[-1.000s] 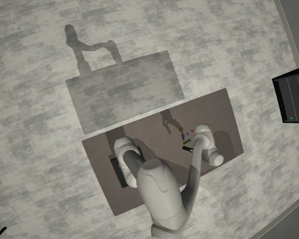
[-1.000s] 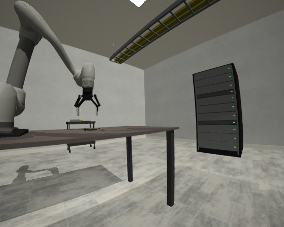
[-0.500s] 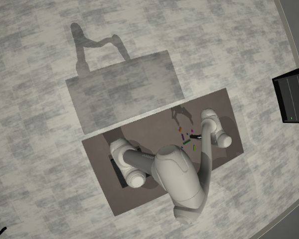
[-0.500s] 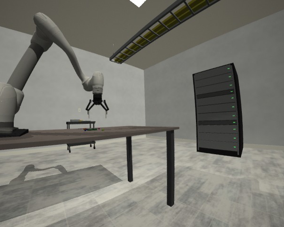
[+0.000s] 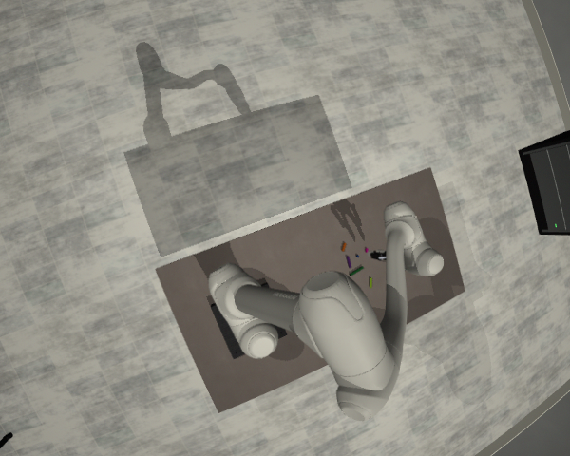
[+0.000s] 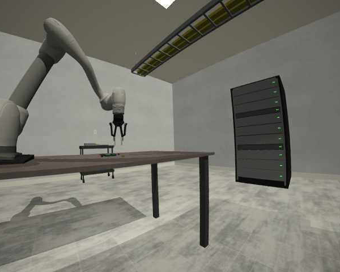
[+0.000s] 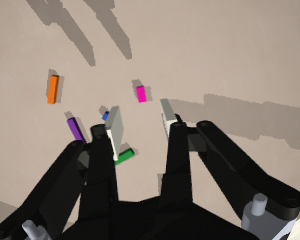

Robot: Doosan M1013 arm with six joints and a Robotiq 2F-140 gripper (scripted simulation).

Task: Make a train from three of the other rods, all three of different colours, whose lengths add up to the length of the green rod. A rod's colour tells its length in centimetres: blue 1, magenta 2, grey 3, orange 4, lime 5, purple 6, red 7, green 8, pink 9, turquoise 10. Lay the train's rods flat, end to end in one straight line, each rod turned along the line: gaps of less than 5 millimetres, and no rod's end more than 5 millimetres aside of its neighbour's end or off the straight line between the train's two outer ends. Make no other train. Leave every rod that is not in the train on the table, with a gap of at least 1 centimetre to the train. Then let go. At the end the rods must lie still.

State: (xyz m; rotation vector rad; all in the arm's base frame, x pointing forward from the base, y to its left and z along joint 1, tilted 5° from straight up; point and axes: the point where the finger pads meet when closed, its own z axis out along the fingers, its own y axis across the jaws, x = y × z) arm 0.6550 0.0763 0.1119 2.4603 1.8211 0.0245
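Now: hand 10 mm to the right of the magenta rod and 100 mm above it. The rest, counted from my hand: purple rod 110 mm behind, 10 mm to the right, 100 mm below; then orange rod 110 mm behind, 70 mm to the left, 100 mm below; then green rod 90 mm behind, 70 mm to the right, 100 mm below.
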